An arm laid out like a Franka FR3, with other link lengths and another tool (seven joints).
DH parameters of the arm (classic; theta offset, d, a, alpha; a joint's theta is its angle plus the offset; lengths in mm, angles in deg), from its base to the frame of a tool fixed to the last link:
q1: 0 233.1 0 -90
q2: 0 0 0 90
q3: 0 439.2 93.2 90
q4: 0 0 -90.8 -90
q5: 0 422.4 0 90
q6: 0 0 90.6 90
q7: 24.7 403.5 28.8 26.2
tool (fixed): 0 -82.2 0 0
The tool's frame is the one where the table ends.
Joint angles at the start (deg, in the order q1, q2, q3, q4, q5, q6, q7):
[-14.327, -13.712, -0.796, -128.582, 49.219, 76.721, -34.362]
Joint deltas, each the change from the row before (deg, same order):
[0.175, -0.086, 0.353, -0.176, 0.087, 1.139, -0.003]
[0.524, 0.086, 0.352, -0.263, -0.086, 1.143, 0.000]
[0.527, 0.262, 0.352, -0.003, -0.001, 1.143, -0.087]
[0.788, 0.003, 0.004, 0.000, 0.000, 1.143, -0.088]
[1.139, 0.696, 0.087, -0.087, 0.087, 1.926, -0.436]
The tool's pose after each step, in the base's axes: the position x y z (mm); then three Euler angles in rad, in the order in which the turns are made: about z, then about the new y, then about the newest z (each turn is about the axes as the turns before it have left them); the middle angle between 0 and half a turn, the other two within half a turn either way. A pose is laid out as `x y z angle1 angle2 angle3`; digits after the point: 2 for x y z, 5 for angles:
399.37 148.23 336.65 1.65917 1.66915 -1.14246
401.69 152.02 331.48 1.66086 1.68017 -1.14596
406.06 155.75 327.25 1.66239 1.69009 -1.15274
410.19 158.96 325.09 1.66193 1.69999 -1.16452
418.33 163.99 316.80 1.66219 1.71071 -1.17603

